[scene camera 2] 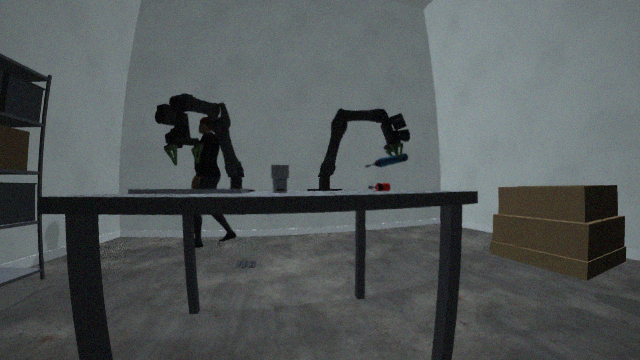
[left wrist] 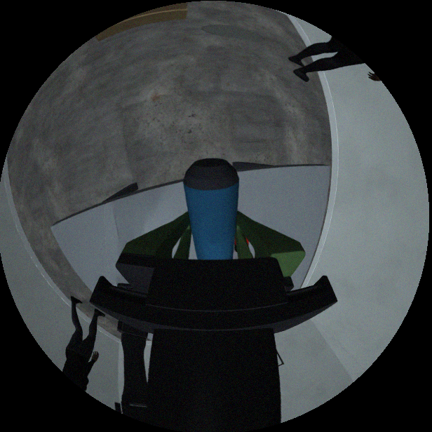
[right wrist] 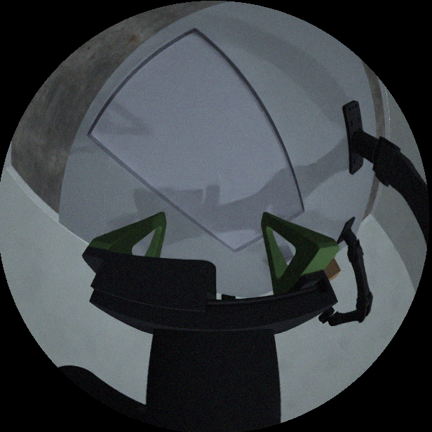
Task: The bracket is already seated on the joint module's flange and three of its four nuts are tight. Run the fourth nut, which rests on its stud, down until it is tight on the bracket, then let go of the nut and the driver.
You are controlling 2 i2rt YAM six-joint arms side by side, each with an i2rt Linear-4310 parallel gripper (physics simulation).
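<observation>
My left gripper is shut on the blue driver, holding it well above the table at the right, its shaft pointing left and slightly down in the scene view. My right gripper is open and empty above the left part of the table, over a flat panel with a dark rim. The grey joint module stands upright near the table's middle, apart from both grippers. Its bracket, studs and nuts are too small and dark to tell.
A red tool lies on the table below the blue driver. A person stands behind the table near the right arm. A shelf rack is at the far left, stacked brown boxes at the right.
</observation>
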